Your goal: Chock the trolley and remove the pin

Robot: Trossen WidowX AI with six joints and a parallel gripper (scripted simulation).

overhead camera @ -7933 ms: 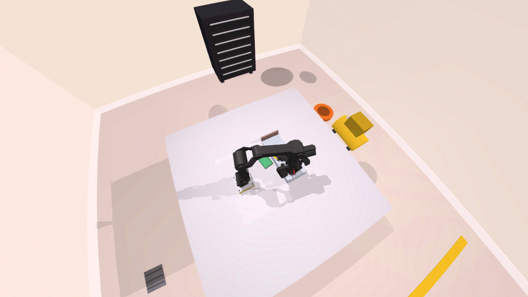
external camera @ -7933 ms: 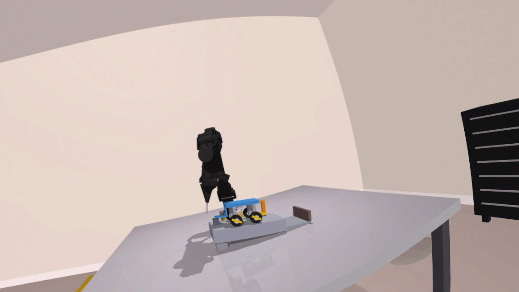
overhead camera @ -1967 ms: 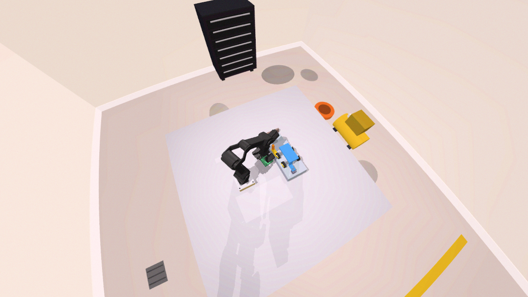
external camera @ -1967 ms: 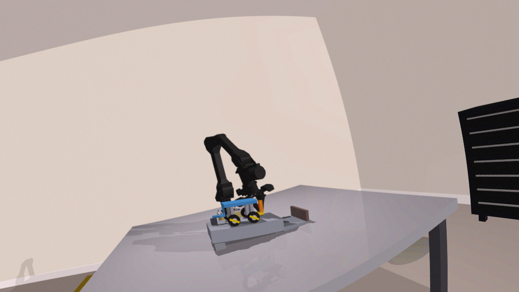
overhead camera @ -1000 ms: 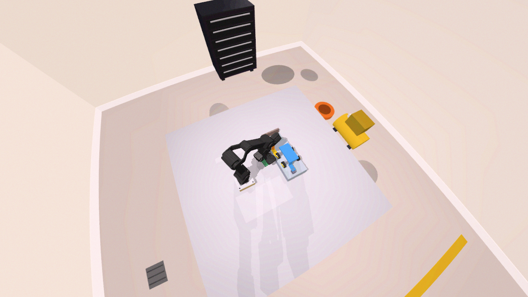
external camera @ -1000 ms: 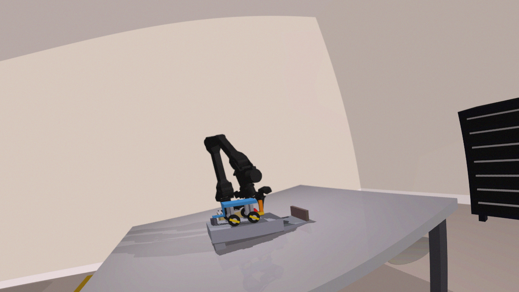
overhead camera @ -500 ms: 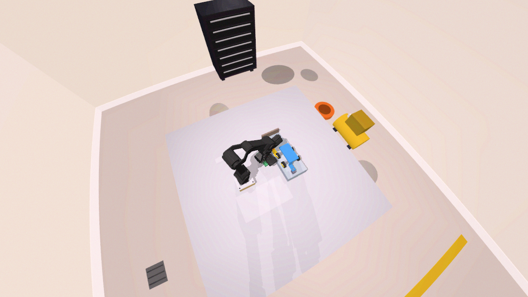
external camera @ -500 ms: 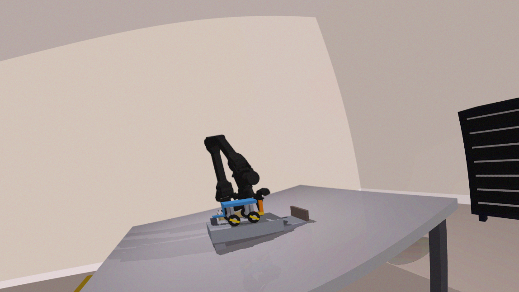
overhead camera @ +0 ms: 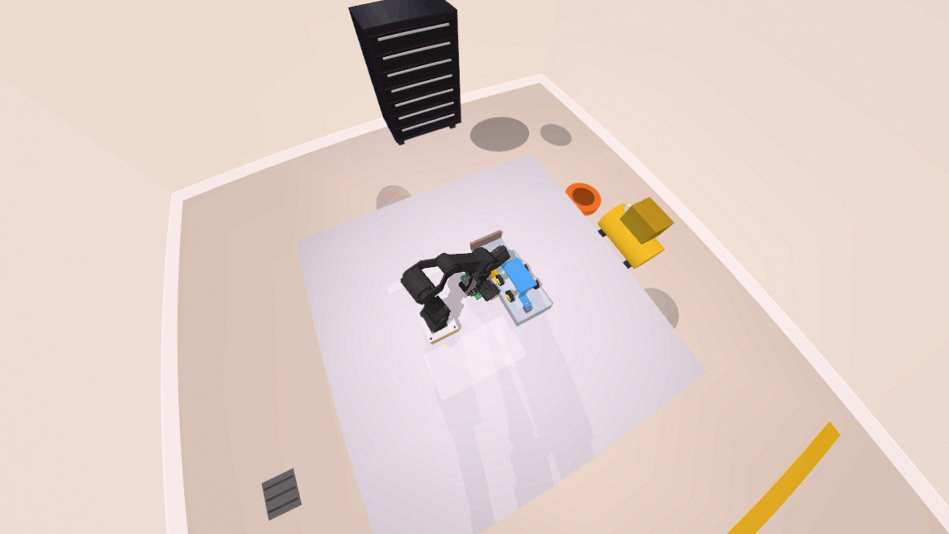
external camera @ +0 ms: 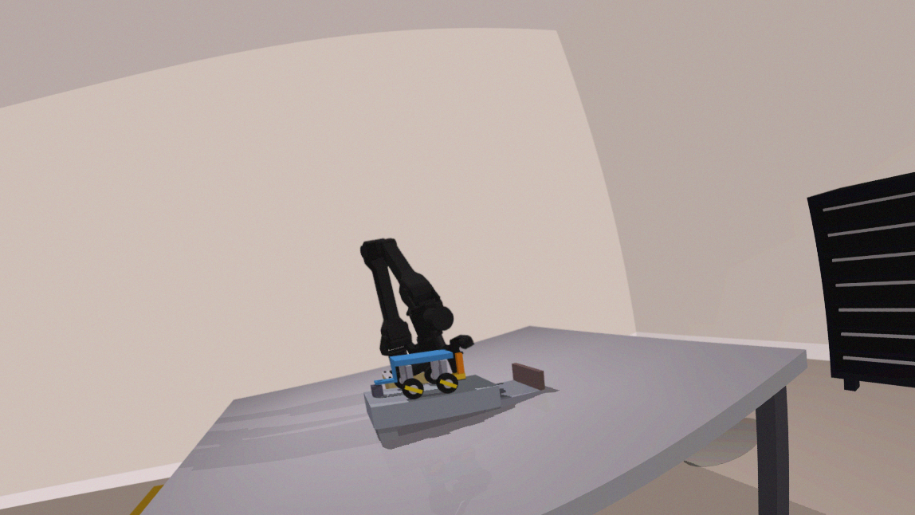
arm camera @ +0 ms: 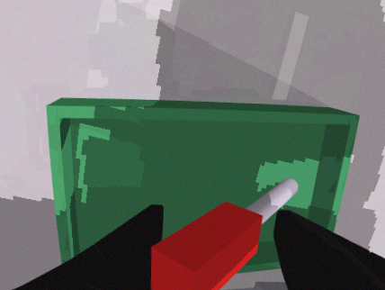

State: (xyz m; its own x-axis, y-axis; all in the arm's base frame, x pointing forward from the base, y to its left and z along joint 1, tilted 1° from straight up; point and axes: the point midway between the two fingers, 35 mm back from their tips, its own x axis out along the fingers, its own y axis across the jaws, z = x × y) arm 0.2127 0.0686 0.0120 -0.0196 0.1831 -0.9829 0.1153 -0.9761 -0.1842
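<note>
My gripper tip is now 1 cm to the right of the red-headed stop pin. Round my gripper tip: grey ramp 13 cm ahead, 10 cm to the right, 1 cm above; green tray 4 cm below; yellow chock 7 cm ahead, 5 cm above, 1 cm to the right.
</note>
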